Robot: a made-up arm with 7 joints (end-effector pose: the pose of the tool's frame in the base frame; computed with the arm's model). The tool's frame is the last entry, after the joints.
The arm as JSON. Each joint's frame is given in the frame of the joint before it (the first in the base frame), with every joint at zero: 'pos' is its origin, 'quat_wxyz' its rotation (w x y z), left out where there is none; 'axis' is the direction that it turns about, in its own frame. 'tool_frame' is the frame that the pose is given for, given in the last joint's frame.
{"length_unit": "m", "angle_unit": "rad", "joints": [
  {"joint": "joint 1", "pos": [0.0, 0.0, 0.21], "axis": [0.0, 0.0, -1.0]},
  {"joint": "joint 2", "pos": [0.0, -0.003, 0.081], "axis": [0.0, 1.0, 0.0]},
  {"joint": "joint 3", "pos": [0.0, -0.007, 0.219], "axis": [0.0, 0.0, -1.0]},
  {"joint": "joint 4", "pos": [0.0, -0.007, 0.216], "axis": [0.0, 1.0, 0.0]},
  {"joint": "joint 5", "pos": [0.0, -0.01, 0.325], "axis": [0.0, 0.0, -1.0]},
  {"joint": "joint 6", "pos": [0.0, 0.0, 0.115], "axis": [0.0, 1.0, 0.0]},
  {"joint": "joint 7", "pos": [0.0, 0.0, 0.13], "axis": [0.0, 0.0, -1.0]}
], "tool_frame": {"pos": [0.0, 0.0, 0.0], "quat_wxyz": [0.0, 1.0, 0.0, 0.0]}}
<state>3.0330 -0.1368 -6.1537 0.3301 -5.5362 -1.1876 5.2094</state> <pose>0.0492 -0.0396 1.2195 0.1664 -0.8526 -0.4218 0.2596</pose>
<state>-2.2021 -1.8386 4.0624 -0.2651 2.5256 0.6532 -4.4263</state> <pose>0.6724 -0.6911 0.2091 -0.8461 -0.1871 0.3616 0.3439</pose>
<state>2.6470 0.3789 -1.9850 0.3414 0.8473 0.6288 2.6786</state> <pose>-0.1737 -0.3557 1.1658 -0.4011 -0.7781 -0.4200 0.2394</pose>
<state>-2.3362 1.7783 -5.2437 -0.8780 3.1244 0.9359 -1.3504</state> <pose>-0.7750 0.2565 0.3962 -0.8074 -0.3455 -0.4155 0.2370</pose>
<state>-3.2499 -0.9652 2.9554 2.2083 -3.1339 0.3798 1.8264</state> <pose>0.3738 0.1235 -0.0191 -0.0750 -0.1772 0.8314 0.5212</pose>
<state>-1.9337 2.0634 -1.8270 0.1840 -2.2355 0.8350 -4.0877</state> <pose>-0.3239 0.8195 -0.1064 0.0480 -0.7308 0.6691 0.1262</pose>
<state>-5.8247 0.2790 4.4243 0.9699 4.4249 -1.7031 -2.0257</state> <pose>0.3547 0.2533 0.9018 0.2470 -0.4101 -0.5047 0.7184</pose>
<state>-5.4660 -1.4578 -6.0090 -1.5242 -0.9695 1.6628 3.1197</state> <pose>-0.2492 0.5451 -0.0310 0.6526 0.5220 -0.4280 0.3442</pose>
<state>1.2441 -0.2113 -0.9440 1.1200 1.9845 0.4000 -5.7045</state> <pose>0.3953 -0.0644 1.0443 0.0021 -0.9177 -0.2417 0.3153</pose>
